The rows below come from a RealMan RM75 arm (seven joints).
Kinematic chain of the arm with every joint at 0, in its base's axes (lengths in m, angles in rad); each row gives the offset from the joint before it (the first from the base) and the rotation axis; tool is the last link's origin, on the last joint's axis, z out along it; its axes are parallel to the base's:
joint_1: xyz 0 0 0.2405 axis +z
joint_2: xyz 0 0 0 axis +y
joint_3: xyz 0 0 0.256 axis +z
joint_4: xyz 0 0 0 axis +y
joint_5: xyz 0 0 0.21 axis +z
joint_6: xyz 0 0 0 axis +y
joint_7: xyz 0 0 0.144 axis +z
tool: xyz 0 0 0
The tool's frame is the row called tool.
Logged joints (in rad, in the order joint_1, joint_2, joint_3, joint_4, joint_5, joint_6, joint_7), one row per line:
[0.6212, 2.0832, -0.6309, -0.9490, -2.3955, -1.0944, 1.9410]
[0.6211, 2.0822, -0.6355, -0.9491, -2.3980, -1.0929, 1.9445]
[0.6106, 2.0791, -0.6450, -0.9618, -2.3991, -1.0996, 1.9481]
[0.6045, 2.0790, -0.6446, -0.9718, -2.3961, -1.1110, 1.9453]
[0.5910, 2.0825, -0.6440, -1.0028, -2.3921, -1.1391, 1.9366]
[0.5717, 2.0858, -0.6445, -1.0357, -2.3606, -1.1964, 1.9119]
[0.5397, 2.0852, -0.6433, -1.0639, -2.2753, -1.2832, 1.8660]
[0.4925, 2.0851, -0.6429, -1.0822, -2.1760, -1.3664, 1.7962]
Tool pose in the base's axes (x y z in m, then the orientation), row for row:
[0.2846, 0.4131, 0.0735, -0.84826, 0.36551, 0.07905, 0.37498]
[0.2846, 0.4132, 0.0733, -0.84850, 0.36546, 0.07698, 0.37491]
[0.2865, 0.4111, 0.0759, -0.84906, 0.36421, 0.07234, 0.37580]
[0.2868, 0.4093, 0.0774, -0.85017, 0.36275, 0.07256, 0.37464]
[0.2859, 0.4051, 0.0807, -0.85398, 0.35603, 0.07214, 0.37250]
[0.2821, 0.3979, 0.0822, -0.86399, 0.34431, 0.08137, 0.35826]
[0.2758, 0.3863, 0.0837, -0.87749, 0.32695, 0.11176, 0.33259]
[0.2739, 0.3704, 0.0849, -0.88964, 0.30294, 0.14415, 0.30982]
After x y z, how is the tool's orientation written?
As a quaternion, x y z w.
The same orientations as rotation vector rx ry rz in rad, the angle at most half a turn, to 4 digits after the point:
[-2.1712, 0.9356, 0.2023]
[-2.1719, 0.9355, 0.1970]
[-2.1724, 0.9319, 0.1851]
[-2.1765, 0.9286, 0.1858]
[-2.1884, 0.9124, 0.1849]
[-2.2291, 0.8883, 0.2099]
[-2.2922, 0.8541, 0.2919]
[-2.3500, 0.8002, 0.3808]

